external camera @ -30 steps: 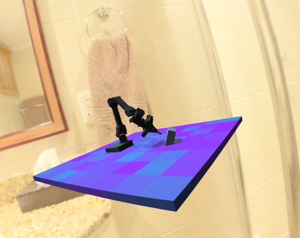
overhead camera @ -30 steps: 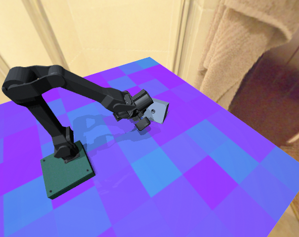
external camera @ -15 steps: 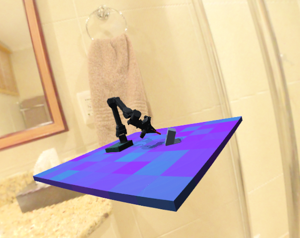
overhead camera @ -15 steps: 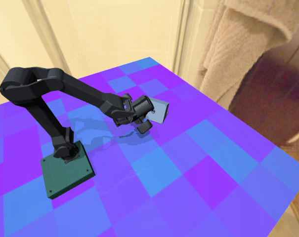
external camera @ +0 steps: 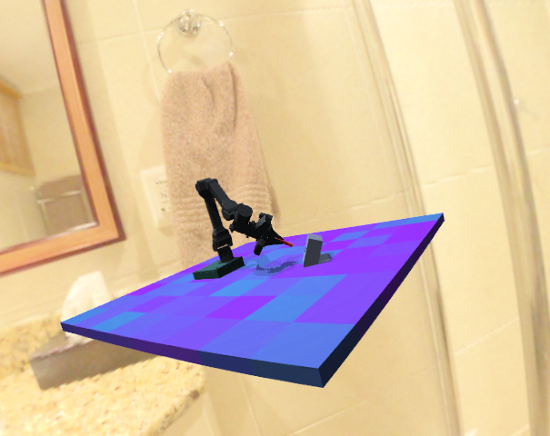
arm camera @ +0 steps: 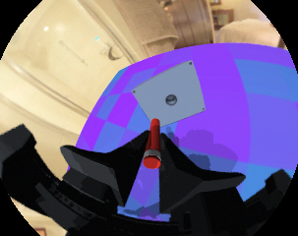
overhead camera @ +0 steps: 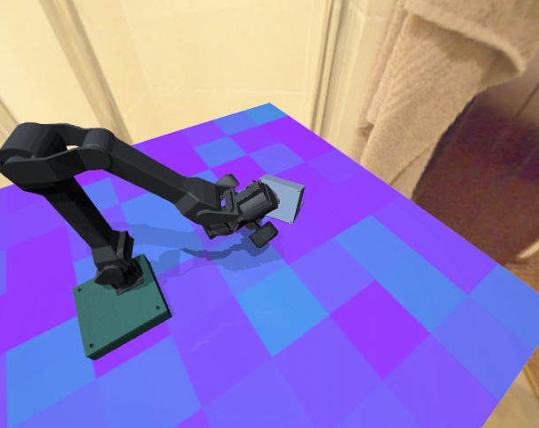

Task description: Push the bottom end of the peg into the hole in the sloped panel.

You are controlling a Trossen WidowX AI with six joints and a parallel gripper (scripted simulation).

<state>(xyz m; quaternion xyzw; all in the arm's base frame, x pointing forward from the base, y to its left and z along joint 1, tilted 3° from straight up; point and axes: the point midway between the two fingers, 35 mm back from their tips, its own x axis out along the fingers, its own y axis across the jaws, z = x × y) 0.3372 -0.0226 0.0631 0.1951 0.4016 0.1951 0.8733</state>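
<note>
Now: the panel 100 mm ahead of my gripper tip, 60 mm below it and 30 mm to the left of it. Round my gripper tip: red round peg: 10 mm to the right, 10 mm behind, 10 mm above.
</note>
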